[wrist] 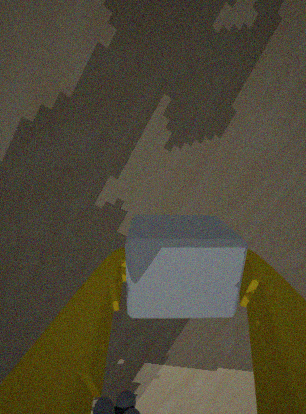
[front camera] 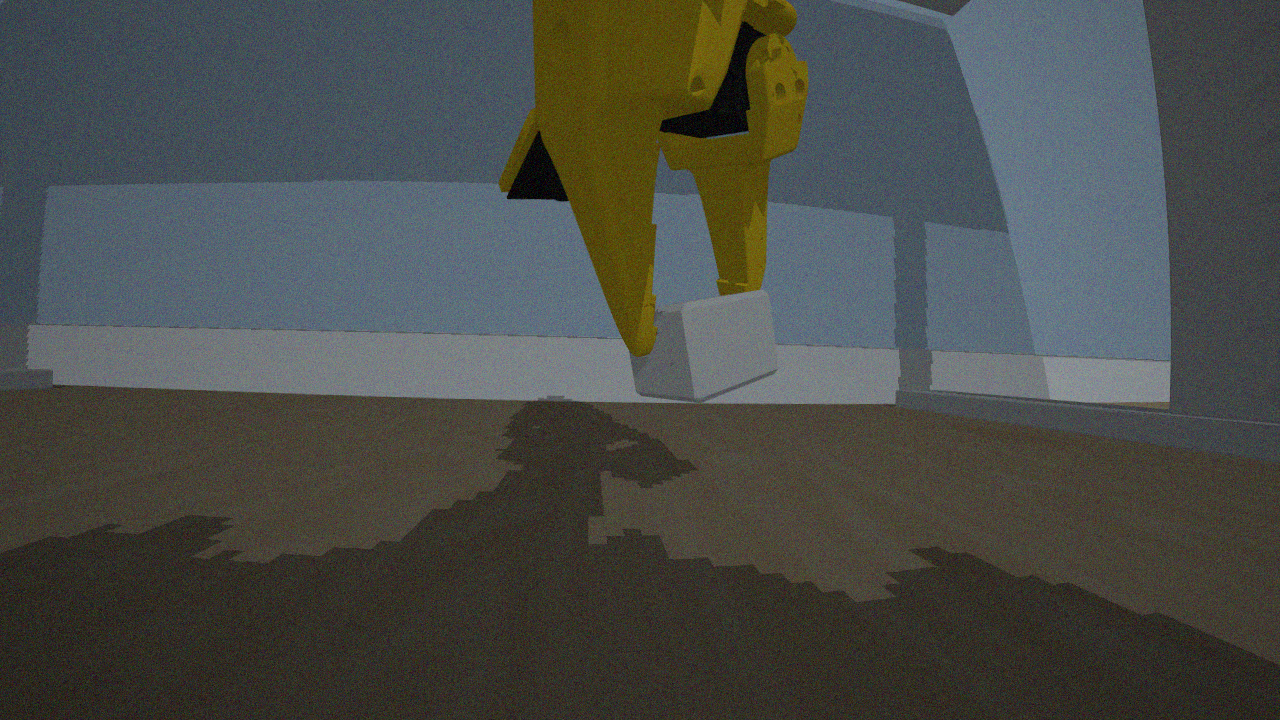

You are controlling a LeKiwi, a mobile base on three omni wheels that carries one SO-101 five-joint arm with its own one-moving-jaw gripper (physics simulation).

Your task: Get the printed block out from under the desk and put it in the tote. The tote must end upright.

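Frame: origin at the arm's base, x left, y back, z up, level; metres.
Seen in the pictures: end effector, tool point: (wrist: 128,260) (front camera: 646,339).
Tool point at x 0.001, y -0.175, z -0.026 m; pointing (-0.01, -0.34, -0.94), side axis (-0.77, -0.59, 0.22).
A point is followed by its place in that frame.
The printed block (front camera: 729,344) @(y -0.169, x -0.024, z -0.027 m) (wrist: 185,282) @(y -0.184, x -0.014, z -0.013 m), pale grey-white with rounded edges, is between the jaw tips of my yellow gripper (front camera: 689,322) @(y -0.175, x 0.001, z -0.026 m) (wrist: 186,280). The gripper is shut on it, with one jaw pressing on each side. In the front view the block hangs tilted above the floor, with its lower edge in front of the white baseboard. In the wrist view it sits level between the two jaws, partly in shadow. The tote does not show in either view.
The brown floor (front camera: 805,510) @(y -0.203, x -0.063, z -0.090 m) (wrist: 200,185) @(y -0.227, x -0.040, z -0.089 m) carries jagged dark shadows. A blue-grey wall (front camera: 313,259) @(y -0.575, x 0.470, z 0.099 m) with a white baseboard (front camera: 313,365) @(y -0.564, x 0.452, z -0.050 m) stands behind. A grey upright (front camera: 911,304) @(y -0.694, x -0.438, z 0.073 m) stands at right on a low grey rail (front camera: 1074,422) @(y -0.384, x -0.403, z -0.079 m). A dark panel (front camera: 1230,205) @(y -0.284, x -0.432, z 0.094 m) stands at far right.
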